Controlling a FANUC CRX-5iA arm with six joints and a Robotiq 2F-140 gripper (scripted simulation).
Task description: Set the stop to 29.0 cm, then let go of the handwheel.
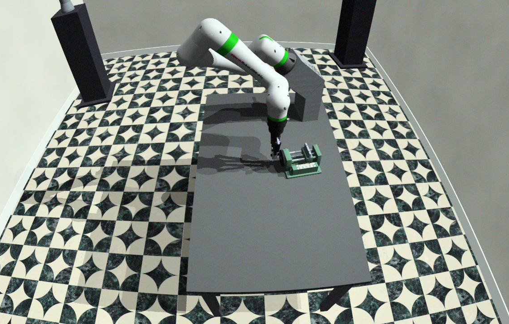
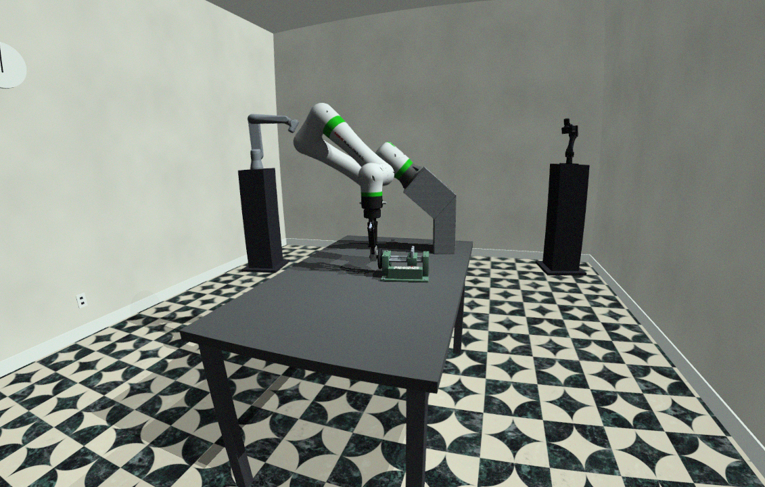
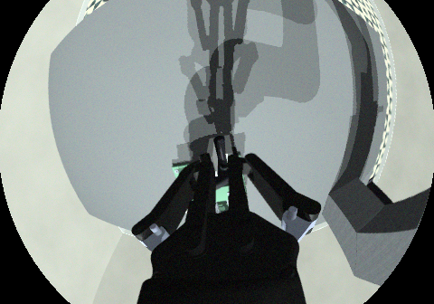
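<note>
Right now the black handwheel is 10 mm ahead of my hand, 20 mm to the left of it and 20 mm below it. From my hand the other things lie so: green stop fixture: 50 mm ahead, 180 mm to the left.
</note>
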